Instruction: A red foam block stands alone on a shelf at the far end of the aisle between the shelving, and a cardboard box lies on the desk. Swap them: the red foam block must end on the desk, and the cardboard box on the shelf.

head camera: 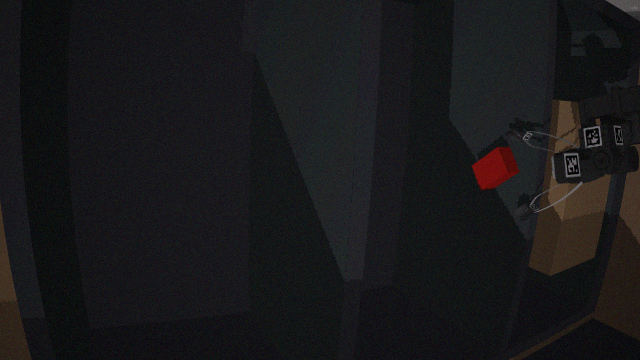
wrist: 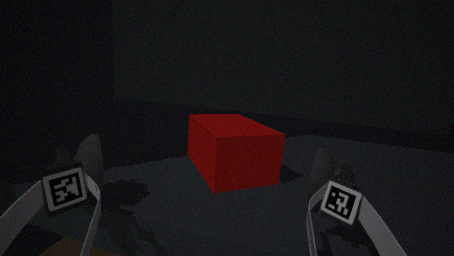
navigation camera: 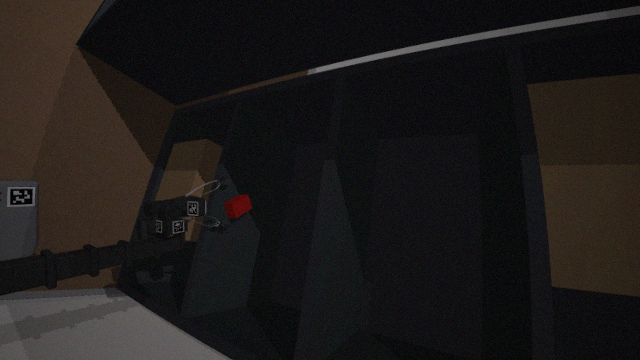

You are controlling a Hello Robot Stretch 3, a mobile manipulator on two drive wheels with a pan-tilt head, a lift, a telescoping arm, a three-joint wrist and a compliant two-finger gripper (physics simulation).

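Frame: origin at the robot's base, x ahead, y left, z up, level; millimetres.
Seen in the pictures: gripper, fingertip midpoint: (head camera: 511, 174) (wrist: 209, 160) (navigation camera: 229, 202).
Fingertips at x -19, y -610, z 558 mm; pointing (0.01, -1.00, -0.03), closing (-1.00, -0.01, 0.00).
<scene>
Offsets run from my fingertips to a thing's top centre. "spot": to the spot under its first point. Level surfaces: height alone.
The red foam block @[16 mm back, 48 mm right, 20 mm up] (head camera: 492, 169) (navigation camera: 237, 207) (wrist: 245, 160) stands on the dark shelf @[25 mm down] (head camera: 495, 75) (navigation camera: 225, 280) (wrist: 380, 170). My gripper (head camera: 522, 169) (navigation camera: 221, 205) (wrist: 209, 160) is open and empty, its fingers spread wider than the block. In the head and navigation views the block is just beyond the fingertips. In the wrist view it shows between the two fingers, a little right of centre, touching neither. The cardboard box on the desk and the desk itself do not show in these views.
A brown carton @[spot: 175 mm ahead, 20 mm right, 310 mm down] (head camera: 575, 235) (navigation camera: 185, 155) stands in the shelving, on the near side of the block's shelf and partly behind the gripper. Another brown carton @[spot: 53 mm ahead, 16 mm left, 980 mm up] (navigation camera: 595, 200) stands at the right in the navigation view. My arm (navigation camera: 85, 257) reaches in from the left there. Dark upright panels (navigation camera: 325, 250) divide the shelving.
</scene>
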